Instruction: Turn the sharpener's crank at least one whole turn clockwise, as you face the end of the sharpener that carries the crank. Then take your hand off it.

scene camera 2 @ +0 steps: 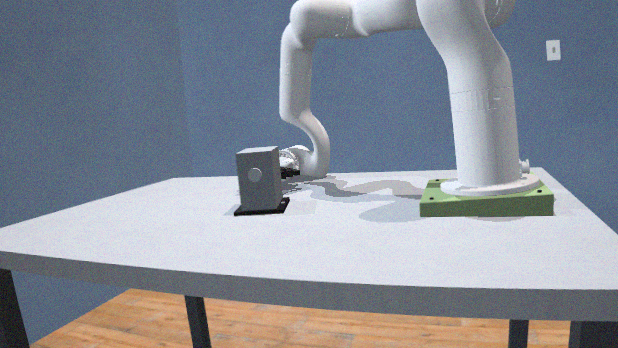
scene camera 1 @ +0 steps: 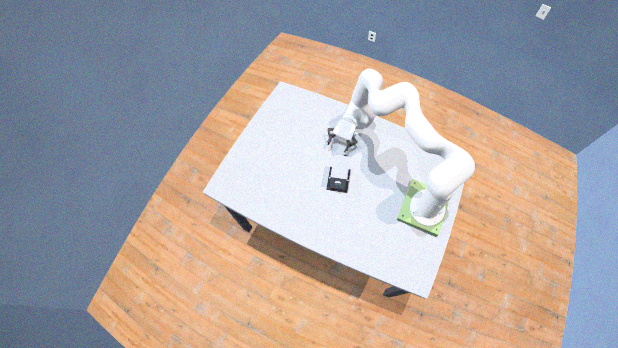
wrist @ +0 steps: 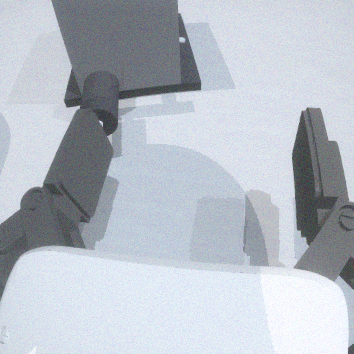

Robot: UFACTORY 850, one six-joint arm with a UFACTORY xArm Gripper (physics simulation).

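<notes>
The grey block-shaped sharpener [scene camera 1: 338,186] [scene camera 2: 260,182] [wrist: 125,45] stands upright on its black base near the middle of the table. In the wrist view, the crank's dark cylindrical knob [wrist: 101,92] sticks out from the sharpener's end that faces the gripper. The crank end is hidden in scene camera 2's view. My gripper [scene camera 1: 338,149] [wrist: 195,127] is open and empty, at the crank end of the sharpener. In the wrist view the left fingertip overlaps the lower end of the knob; whether they touch is unclear. The right finger is well to the right of it.
The arm's green base plate [scene camera 1: 406,212] [scene camera 2: 485,208] is on the table [scene camera 1: 280,190] [scene camera 2: 350,250], to the right of the sharpener. The white arm reaches over the back of the table. The table's near edge shows in scene camera 2's view.
</notes>
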